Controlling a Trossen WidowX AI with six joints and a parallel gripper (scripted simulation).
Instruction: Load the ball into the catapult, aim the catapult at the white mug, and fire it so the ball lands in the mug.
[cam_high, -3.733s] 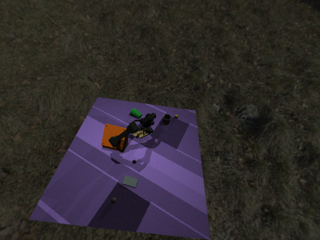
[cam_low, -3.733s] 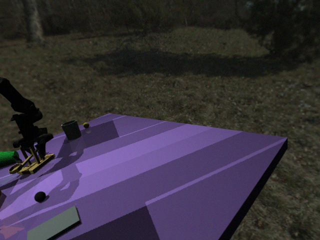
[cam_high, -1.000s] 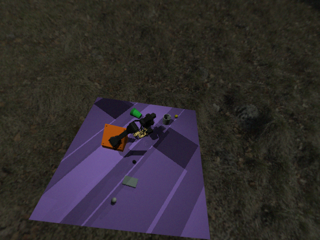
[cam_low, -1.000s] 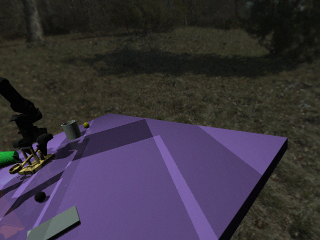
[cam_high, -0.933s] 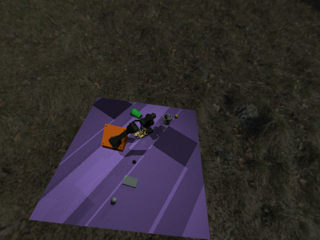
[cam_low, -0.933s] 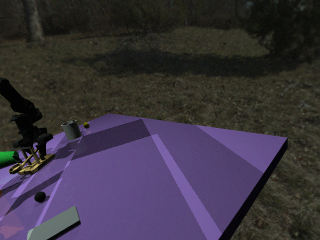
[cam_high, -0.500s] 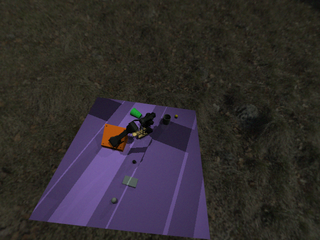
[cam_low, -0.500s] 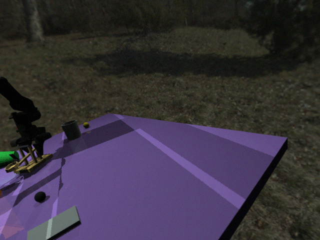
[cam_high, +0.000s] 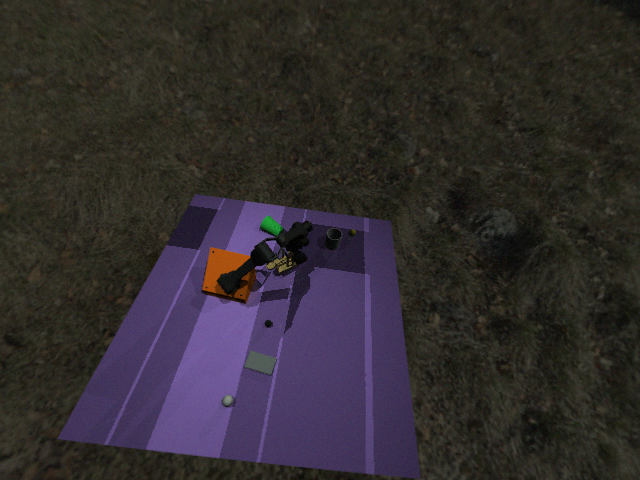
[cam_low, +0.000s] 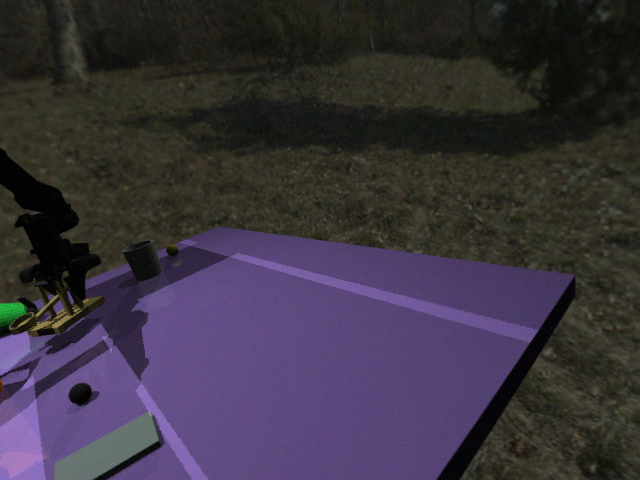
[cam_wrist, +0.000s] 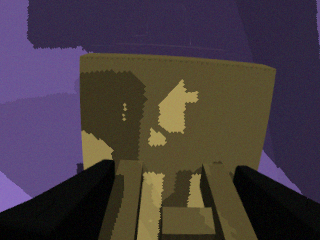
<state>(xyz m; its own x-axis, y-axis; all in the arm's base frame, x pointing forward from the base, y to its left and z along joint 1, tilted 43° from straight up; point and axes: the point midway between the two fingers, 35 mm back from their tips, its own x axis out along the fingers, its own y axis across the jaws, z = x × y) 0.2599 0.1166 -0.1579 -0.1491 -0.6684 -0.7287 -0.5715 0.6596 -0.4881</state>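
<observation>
Now: the black ball 350 mm to the right of my gripper tip, 80 mm behind it and 50 mm below it. Also, from my gripper tip: yellow ball (340 mm ahead, 260 mm to the left, 50 mm below); then white mug (220 mm ahead, 170 mm to the left, 40 mm below); then wooden catapult (60 mm behind, 30 mm to the right, 20 mm above).
</observation>
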